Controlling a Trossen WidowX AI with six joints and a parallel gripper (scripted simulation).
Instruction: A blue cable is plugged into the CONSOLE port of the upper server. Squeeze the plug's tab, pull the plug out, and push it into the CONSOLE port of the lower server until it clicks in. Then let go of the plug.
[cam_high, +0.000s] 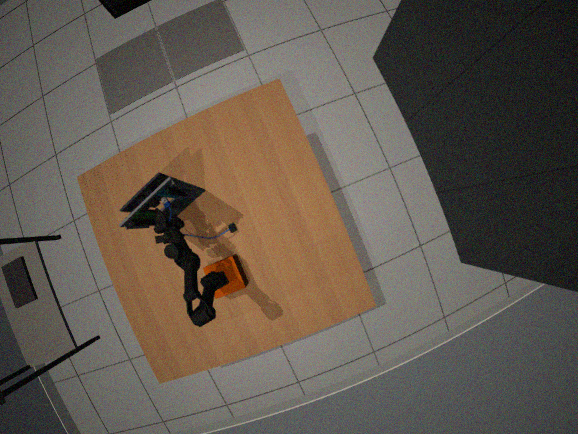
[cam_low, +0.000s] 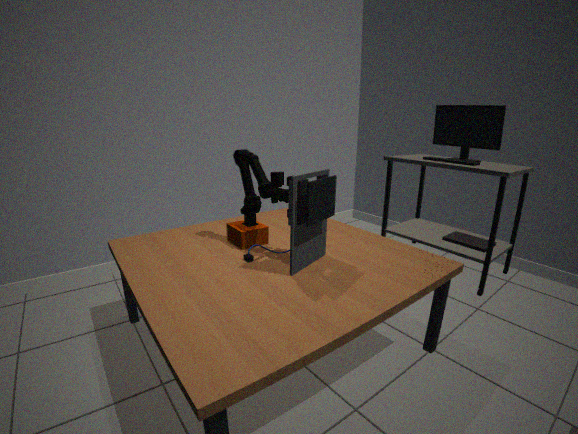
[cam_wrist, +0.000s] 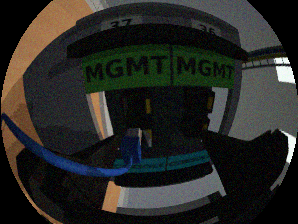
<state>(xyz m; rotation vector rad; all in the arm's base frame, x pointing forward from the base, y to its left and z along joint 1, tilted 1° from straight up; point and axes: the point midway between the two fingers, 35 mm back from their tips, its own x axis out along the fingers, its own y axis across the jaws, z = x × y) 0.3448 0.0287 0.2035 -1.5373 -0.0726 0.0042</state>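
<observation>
My gripper tip is 4 cm short of the blue plug, 2 cm to the left of it and 2 cm above it. Round my gripper tip: black end piece: 19 cm behind, 18 cm to the right, 28 cm below.
</observation>
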